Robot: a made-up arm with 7 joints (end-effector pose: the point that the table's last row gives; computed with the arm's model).
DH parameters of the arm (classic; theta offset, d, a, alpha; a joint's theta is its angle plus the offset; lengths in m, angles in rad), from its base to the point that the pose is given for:
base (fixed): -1.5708 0.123 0 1.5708
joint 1: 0 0.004 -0.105 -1.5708
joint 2: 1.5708 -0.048 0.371 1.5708
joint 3: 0 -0.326 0.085 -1.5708
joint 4: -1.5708 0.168 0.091 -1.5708
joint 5: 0 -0.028 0.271 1.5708
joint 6: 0 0.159 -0.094 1.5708
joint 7: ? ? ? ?
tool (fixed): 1.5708 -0.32 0 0
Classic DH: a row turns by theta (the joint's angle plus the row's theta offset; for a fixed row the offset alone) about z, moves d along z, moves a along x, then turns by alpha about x.
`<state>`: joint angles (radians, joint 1 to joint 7).
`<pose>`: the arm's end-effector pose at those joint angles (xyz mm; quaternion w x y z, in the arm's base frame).
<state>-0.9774 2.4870 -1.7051 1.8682 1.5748 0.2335 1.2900</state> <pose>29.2 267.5 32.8 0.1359 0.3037 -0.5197 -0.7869</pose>
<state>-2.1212 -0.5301 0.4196 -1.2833 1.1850 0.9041 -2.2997</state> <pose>120.2 -84.9 950.8 0.4657 -0.4552 0.7282 0.2136</pose>
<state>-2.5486 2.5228 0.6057 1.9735 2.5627 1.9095 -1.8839</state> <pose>-413.3 -64.0 851.7 0.1682 -0.5509 0.7433 0.3401</pose>
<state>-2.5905 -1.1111 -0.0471 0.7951 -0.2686 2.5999 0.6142</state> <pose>627.5 644.4 -350.4 0.2235 0.3448 -0.9073 0.0897</pose>
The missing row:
joint 7: 0 0.392 -0.072 -1.5708
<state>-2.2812 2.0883 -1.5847 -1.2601 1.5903 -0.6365 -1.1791</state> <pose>-726.7 -488.6 567.9 0.0754 -0.9866 -0.1439 -0.0164</pose>
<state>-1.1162 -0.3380 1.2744 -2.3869 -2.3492 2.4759 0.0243</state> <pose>-277.5 -150.4 450.4 0.3196 0.8809 -0.0355 0.3473</pose>
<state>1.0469 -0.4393 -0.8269 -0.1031 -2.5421 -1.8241 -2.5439</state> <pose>577.0 -275.0 -380.7 0.8549 -0.2728 0.0293 0.4403</pose>
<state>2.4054 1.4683 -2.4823 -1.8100 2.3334 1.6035 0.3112</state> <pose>-311.2 -112.6 354.7 0.0337 -0.6717 0.6424 0.3674</pose>
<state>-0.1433 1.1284 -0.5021 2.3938 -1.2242 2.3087 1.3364</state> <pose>-421.8 896.6 734.2 0.8433 -0.2600 0.4699 0.0207</pose>
